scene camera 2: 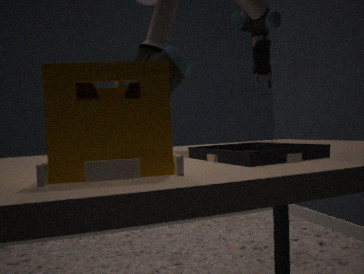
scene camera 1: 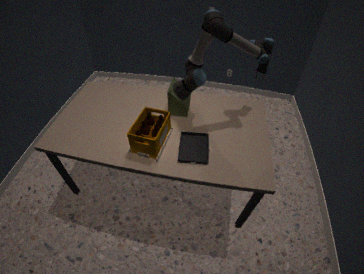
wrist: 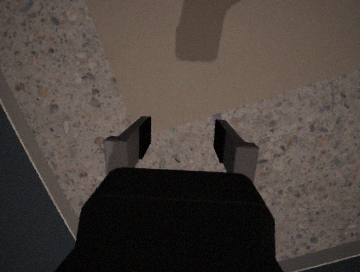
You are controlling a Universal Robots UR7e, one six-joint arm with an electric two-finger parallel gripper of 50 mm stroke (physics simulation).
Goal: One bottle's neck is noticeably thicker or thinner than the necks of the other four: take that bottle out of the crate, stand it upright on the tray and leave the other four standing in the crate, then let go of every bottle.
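Places are measured from the arm's base along level axes (x ahead, y left, z up), in millimetres.
Pixels of known places: gripper, between the fingertips: (scene camera 2: pixel 263 87) (scene camera 1: pixel 258 79) (wrist: pixel 182 131); arm's base, origin of its link: (scene camera 1: pixel 179 91).
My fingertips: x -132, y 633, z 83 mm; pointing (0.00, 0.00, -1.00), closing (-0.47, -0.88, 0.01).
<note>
For each thing: its top centre in the pictures, then the offset to it from my fingertips.
- yellow crate, centre of its top: (scene camera 2: pixel 110 78) (scene camera 1: pixel 149 122) dx +518, dy -797, dz -66 mm
- black tray, centre of its top: (scene camera 2: pixel 251 146) (scene camera 1: pixel 194 145) dx +562, dy -507, dz -216 mm
A yellow crate (scene camera 1: pixel 163 131) (scene camera 2: pixel 108 120) stands at the front left of the table. Several dark brown bottles (scene camera 1: pixel 146 129) stand inside it; they are dim and overlap, so I cannot compare their necks. In the second scene view, dark parts of bottles (scene camera 2: pixel 132 91) show through the crate's handle opening. A black tray (scene camera 1: pixel 194 162) (scene camera 2: pixel 250 159) lies to the right of the crate, and no bottle shows on it. My gripper (scene camera 1: pixel 260 76) (scene camera 2: pixel 263 82) (wrist: pixel 182 131) is open and empty, pointing down, high above the table's back right corner, away from crate and tray.
A green block (scene camera 1: pixel 178 106) stands at the arm's base, behind the crate. Small light-coloured blocks (scene camera 2: pixel 112 169) (scene camera 2: pixel 294 158) sit against the crate and the tray. The table's edge (scene camera 1: pixel 150 173) runs in front of both. Walls stand behind and to the right of the arm.
</note>
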